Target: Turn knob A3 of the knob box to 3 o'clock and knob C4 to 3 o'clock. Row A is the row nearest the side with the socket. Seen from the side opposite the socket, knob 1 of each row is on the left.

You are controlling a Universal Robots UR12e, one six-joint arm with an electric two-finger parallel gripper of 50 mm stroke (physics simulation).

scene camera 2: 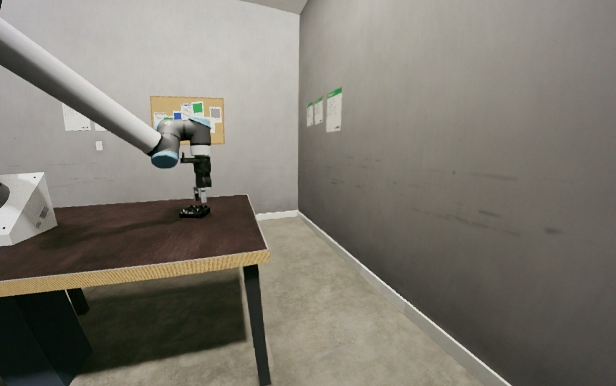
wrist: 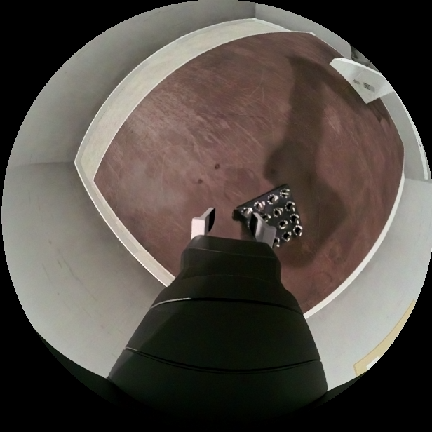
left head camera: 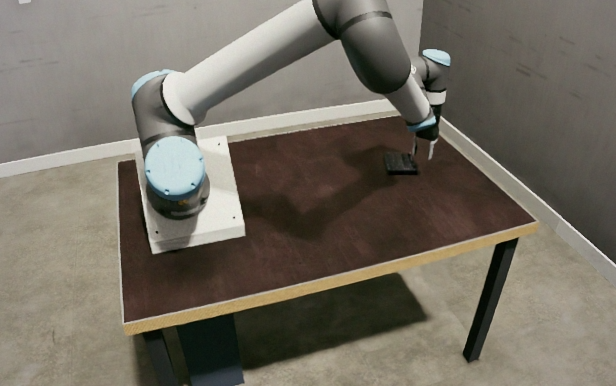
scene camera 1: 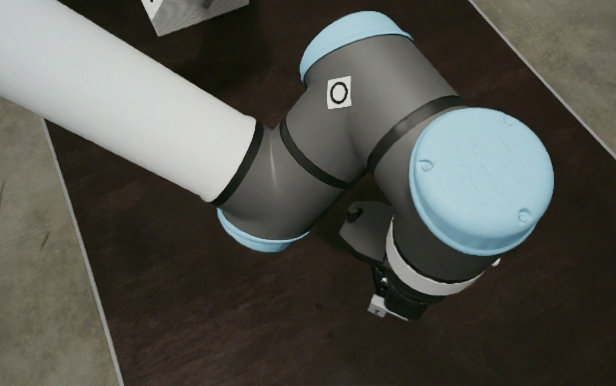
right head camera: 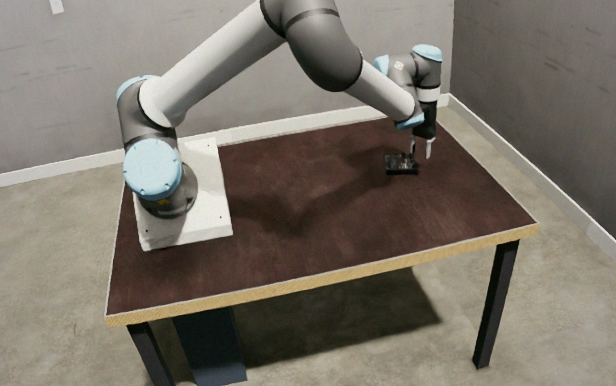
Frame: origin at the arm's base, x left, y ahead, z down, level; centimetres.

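Where they show: gripper, fingertip midpoint: [scene camera 2: 200, 201] [left head camera: 422, 155] [scene camera 1: 384, 291] [right head camera: 420, 154].
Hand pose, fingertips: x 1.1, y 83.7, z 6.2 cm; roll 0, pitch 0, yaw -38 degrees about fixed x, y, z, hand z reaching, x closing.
After its pixels a point has its place.
The black knob box [left head camera: 400, 164] {y 77.4, x 4.6, z 10.4 cm} [right head camera: 400, 165] {y 78.6, x 5.8, z 12.1 cm} [scene camera 2: 194, 212] {y 80.1, x 3.5, z 11.8 cm} [wrist: 281, 218] lies on the table near its far right corner, with rows of small silver knobs with white marks. My gripper [left head camera: 423, 149] {y 83.8, x 1.1, z 6.2 cm} [right head camera: 421, 148] {y 83.8, x 1.1, z 6.2 cm} [scene camera 2: 200, 195] {y 83.8, x 1.1, z 6.2 cm} [wrist: 232, 217] is open and empty, pointing down low over the box's edge. In the wrist view the right finger hides part of the box and several knobs; the left finger is out past its edge, over the table. In scene camera 1 my wrist hides the box. I cannot tell which knobs are A3 and C4; the knob pointers are too small to read.
The dark red-brown table [left head camera: 350, 250] {y 44.0, x -27.6, z 14.4 cm} [right head camera: 340, 250] {y 46.2, x -28.1, z 14.4 cm} [scene camera 2: 150, 245] {y 69.6, x -23.1, z 14.3 cm} carries the white base block [left head camera: 220, 200] {y 11.6, x -4.4, z 4.1 cm} [right head camera: 212, 200] {y 12.9, x -4.6, z 4.4 cm} [scene camera 2: 40, 212] {y 17.2, x 3.2, z 6.2 cm} [wrist: 372, 87] of the arm at its left end. Walls stand behind the table and to its right. My forearm and wrist reach across from the left.
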